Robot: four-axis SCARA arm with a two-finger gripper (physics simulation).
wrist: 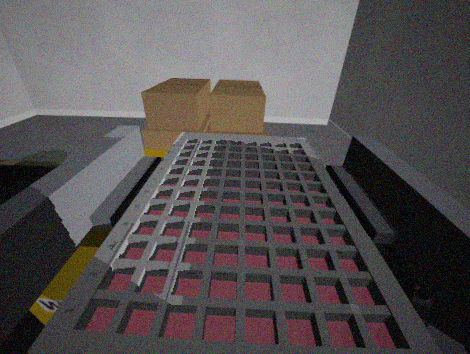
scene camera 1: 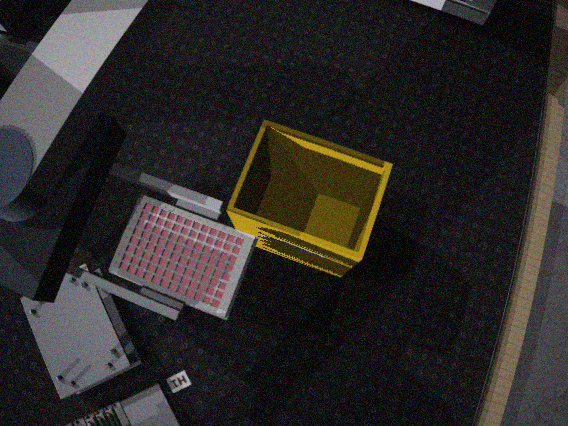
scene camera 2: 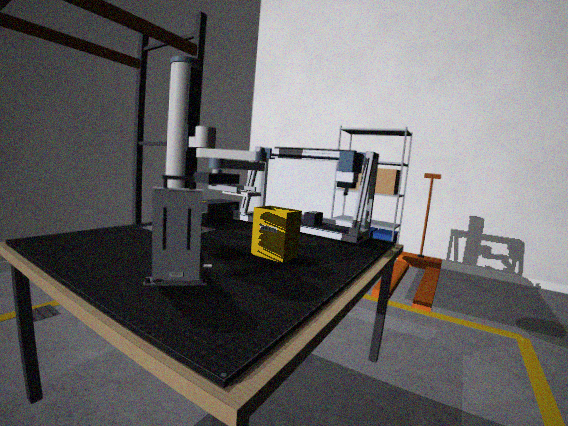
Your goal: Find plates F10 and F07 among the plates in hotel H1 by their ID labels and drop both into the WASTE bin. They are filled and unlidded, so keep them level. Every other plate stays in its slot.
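Frame: origin at the arm's base, x left, y up, z ahead, level; centimetres.
Seen in the pictures: gripper, fingertip midpoint: point(wrist: 243, 150) point(scene camera 1: 201, 261) point(scene camera 2: 246, 189).
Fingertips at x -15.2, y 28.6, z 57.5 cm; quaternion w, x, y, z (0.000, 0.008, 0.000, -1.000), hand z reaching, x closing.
Note:
A point is followed by its place in that frame.
My gripper point(scene camera 1: 199, 260) {y 28.6, x -15.2, z 57.5 cm} point(scene camera 2: 244, 190) {y 28.6, x -15.2, z 57.5 cm} point(wrist: 243, 150) {y 28.6, x -15.2, z 57.5 cm} is shut on a light grey plate point(scene camera 1: 182, 252) {y 27.8, x -14.9, z 55.3 cm} point(wrist: 230, 230) {y 27.6, x -14.7, z 53.2 cm} by its two long sides. The plate has pink-filled wells and no lid, and looks level. Its ID label cannot be read. It is held in the air to the left of the yellow WASTE bin point(scene camera 1: 374, 210) {y 21.3, x -2.9, z 72.2 cm} point(scene camera 2: 292, 237) {y 10.7, x -2.8, z 72.6 cm} point(wrist: 72, 272) {y 19.0, x -3.5, z 56.6 cm} in scene camera 1, with one corner by the bin's near left corner. The visible bin interior shows no plate. In scene camera 2 the grey hotel point(scene camera 2: 177, 235) {y 15.8, x -49.1, z 59.2 cm} stands in front of the arm's column; its plates are hidden there.
A grey flat stand point(scene camera 1: 82, 335) {y 7.3, x -29.9, z 40.1 cm} with small pegs is at the lower left. An H1 label point(scene camera 1: 179, 381) {y 1.3, x -31.7, z 54.8 cm} lies beside a grey body point(scene camera 1: 150, 407) {y 2.1, x -37.0, z 52.1 cm} at the bottom edge. A gantry frame point(scene camera 2: 367, 195) {y 27.4, x 56.7, z 84.7 cm} stands beyond the bin. Cardboard boxes point(wrist: 177, 105) show in the background.

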